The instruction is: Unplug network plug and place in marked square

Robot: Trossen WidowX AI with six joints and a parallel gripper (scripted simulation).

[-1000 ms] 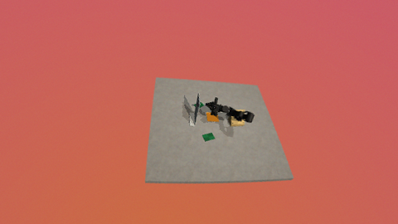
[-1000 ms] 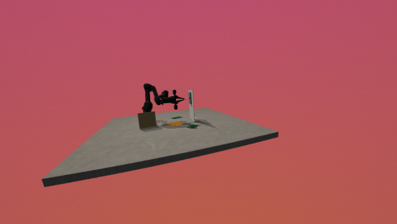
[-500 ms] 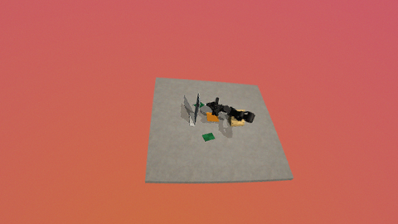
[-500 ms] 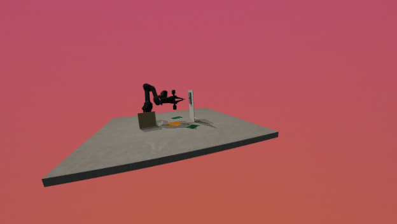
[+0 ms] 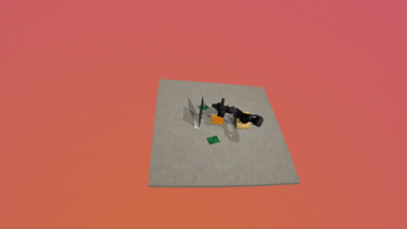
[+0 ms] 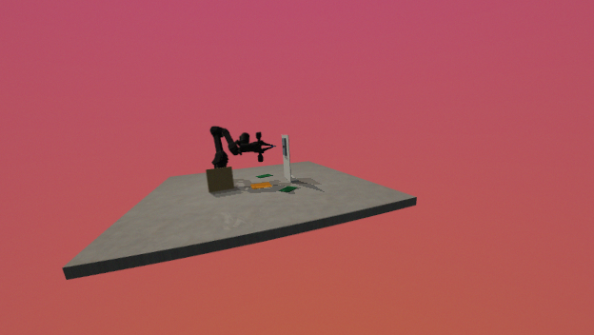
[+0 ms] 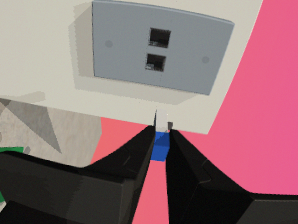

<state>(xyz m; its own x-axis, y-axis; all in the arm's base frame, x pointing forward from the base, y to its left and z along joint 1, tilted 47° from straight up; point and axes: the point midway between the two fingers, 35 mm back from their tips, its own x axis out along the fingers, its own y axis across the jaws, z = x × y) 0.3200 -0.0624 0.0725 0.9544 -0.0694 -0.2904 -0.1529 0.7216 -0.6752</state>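
The orange square lies 10 cm behind my gripper tip, 4 cm to the right of it and 23 cm below it. The rest, counted from my gripper tip: network plug right at my gripper tip; then upright panel 9 cm ahead, 2 cm to the left, 10 cm below.
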